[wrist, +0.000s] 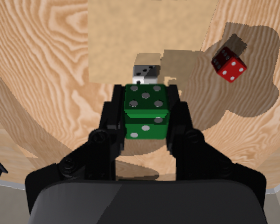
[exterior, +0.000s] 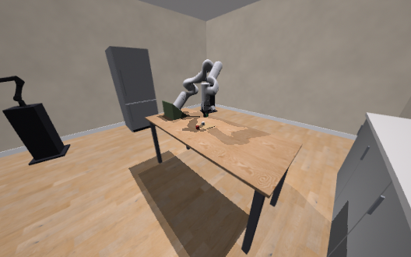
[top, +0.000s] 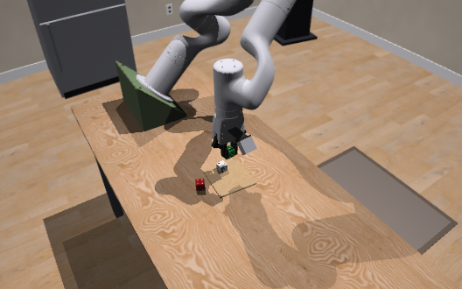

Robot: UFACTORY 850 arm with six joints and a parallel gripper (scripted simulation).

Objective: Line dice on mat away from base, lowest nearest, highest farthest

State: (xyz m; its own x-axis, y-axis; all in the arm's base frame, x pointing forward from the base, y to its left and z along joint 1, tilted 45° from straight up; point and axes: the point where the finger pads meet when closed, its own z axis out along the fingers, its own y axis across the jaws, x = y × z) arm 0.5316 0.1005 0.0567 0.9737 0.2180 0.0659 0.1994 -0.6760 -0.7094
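Right now my hand is 120 mm above the tan mat. Round my hand: green die (10 mm below); then red die (110 mm to the right, 110 mm below); then white die (110 mm below, 40 mm behind, 10 mm to the right).
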